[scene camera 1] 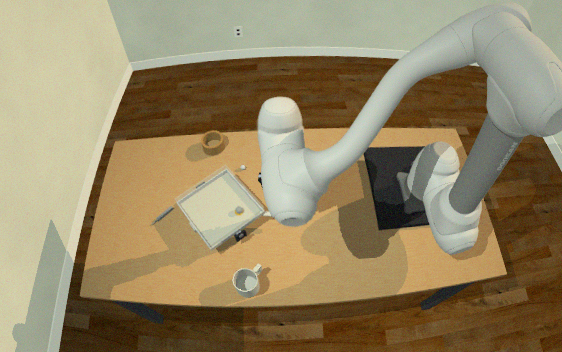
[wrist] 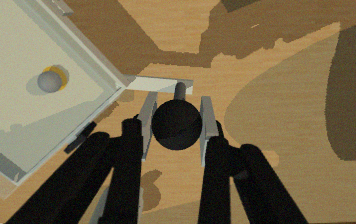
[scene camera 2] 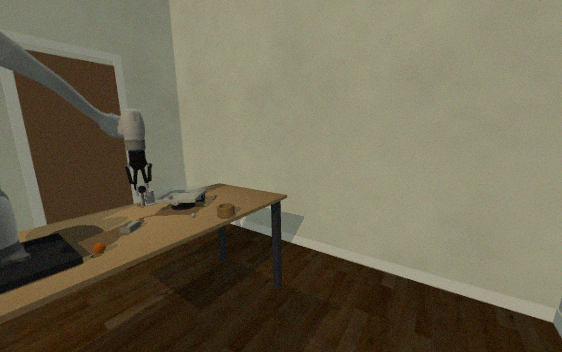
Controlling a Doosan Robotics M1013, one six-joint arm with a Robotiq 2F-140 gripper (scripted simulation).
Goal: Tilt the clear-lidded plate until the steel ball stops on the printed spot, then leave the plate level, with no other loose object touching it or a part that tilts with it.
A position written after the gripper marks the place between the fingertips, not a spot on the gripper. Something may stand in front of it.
In view: the gripper (wrist: 178,107) and a clear-lidded plate (scene camera 2: 175,194).
The clear-lidded plate is seen too in the wrist view (wrist: 63,82).
